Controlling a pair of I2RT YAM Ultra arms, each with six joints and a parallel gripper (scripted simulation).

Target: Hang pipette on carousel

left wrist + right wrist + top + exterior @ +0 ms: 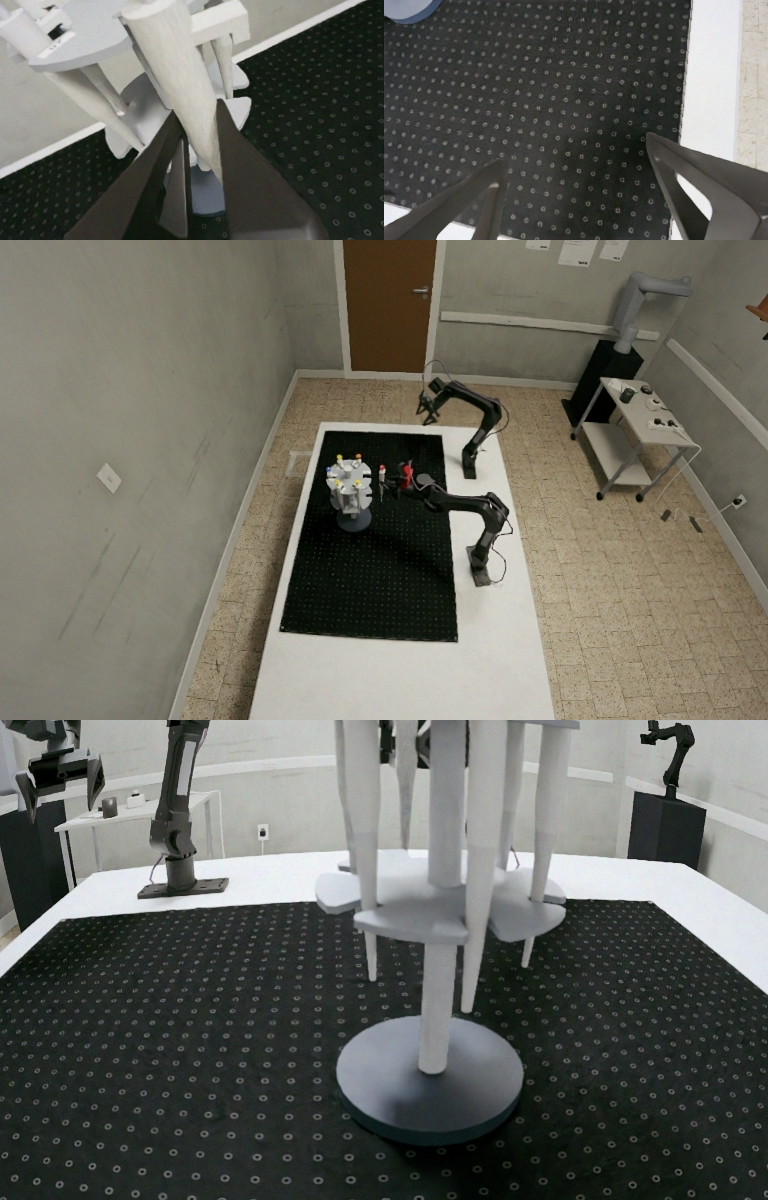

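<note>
Now: the white pipette 2 cm below my left hand and 1 cm to the right of it.
</note>
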